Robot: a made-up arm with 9 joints. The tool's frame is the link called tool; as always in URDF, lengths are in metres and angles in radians.
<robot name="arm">
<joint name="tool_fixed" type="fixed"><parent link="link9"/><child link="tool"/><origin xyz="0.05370 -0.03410 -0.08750" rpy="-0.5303 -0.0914 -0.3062"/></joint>
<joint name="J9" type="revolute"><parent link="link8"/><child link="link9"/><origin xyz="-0.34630 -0.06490 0.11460"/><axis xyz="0 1 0"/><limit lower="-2.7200" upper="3.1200"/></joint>
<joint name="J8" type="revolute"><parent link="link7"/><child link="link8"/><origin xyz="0.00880 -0.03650 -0.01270"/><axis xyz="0 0 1"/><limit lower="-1.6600" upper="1.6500"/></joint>
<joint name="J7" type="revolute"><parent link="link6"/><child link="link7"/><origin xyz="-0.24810 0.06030 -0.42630"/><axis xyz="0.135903 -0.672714 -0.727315"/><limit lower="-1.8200" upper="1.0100"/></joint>
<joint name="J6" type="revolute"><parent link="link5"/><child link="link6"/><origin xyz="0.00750 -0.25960 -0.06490"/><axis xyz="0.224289 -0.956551 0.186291"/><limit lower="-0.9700" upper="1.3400"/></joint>
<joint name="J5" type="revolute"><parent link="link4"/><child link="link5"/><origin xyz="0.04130 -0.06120 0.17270"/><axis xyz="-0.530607 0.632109 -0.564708"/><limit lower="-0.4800" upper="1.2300"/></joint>
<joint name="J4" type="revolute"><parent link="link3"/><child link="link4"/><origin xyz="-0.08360 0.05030 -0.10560"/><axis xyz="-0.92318 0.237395 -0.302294"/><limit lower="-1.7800" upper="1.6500"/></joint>
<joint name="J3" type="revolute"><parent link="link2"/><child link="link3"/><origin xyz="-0.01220 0.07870 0.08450"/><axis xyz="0 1 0"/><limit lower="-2.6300" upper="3.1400"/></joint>
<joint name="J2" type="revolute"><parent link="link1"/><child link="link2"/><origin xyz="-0.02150 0.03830 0.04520"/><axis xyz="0 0 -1"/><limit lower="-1.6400" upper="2.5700"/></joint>
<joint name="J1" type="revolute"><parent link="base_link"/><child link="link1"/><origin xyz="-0.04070 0.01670 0.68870"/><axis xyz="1 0 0"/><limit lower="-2.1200" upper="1.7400"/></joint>
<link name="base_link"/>
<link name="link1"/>
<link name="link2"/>
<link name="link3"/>
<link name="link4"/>
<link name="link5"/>
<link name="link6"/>
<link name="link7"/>
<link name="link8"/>
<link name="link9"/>
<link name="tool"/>
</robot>
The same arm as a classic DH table. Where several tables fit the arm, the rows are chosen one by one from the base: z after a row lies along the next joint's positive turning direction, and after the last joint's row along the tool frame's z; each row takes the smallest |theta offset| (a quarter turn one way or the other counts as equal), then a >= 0, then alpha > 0; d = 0 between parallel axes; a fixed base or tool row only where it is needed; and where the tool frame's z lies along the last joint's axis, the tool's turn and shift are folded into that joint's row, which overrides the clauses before.
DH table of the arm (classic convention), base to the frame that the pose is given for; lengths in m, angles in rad. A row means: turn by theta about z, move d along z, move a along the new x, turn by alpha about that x. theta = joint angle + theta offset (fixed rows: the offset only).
base (fixed): theta_offset 1.5708, d 0.6887, a 0.0167, alpha 1.5708
J1: theta_offset 0, d -0.0622, a 0.0383, alpha 1.5708
J2: theta_offset -1.5708, d -0.1297, a 0.0122, alpha -1.5708
J3: theta_offset 1.2544, d 0.1016, a -0.0743, alpha 1.3311
J4: theta_offset 0.6874, d 0.1836, a 0.0932, alpha -0.6256
J5: theta_offset -0.9839, d -0.0031, a -0.0352, alpha 2.5479
J6: theta_offset 0.7029, d -0.0382, a 0.2177, alpha -1.0022
J7: theta_offset 0.0361, d 0.5329, a -0.0014, alpha 2.3852
J8: theta_offset -0.1993, d 0.1417, a 0.3463, alpha 1.5708
J9: theta_offset 0.0898, d -0.0507, a -0.0613, alpha -1.0403
tool (fixed): theta_offset 2.7861, d -0.0955, a 0, alpha 0
Joint limits (rad, base to tool): -2.12..1.74 -1.64..2.57 -2.63..3.14 -1.78..1.65 -0.48..1.23 -0.97..1.34 -1.82..1.01 -1.66..1.65 -2.72..3.12

